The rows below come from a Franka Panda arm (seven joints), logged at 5 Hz.
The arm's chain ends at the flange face. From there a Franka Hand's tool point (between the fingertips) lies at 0.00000 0.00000 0.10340 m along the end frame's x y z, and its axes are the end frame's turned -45 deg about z.
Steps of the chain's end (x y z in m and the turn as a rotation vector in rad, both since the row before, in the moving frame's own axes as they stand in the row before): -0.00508 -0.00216 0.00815 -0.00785 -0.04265 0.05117; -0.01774 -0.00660 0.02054 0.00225 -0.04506 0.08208; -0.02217 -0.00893 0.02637 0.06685 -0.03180 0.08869; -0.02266 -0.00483 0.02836 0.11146 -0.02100 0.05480; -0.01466 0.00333 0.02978 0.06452 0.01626 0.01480
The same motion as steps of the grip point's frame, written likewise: -0.00569 -0.00776 0.00805 0.02461 -0.03571 0.05117; -0.01086 -0.02079 0.02043 0.03345 -0.03027 0.08208; -0.00649 -0.02907 0.02609 0.06976 0.02478 0.08869; -0.00575 -0.02892 0.02770 0.09366 0.06396 0.05480; -0.00679 -0.01149 0.02955 0.03412 0.05712 0.01480
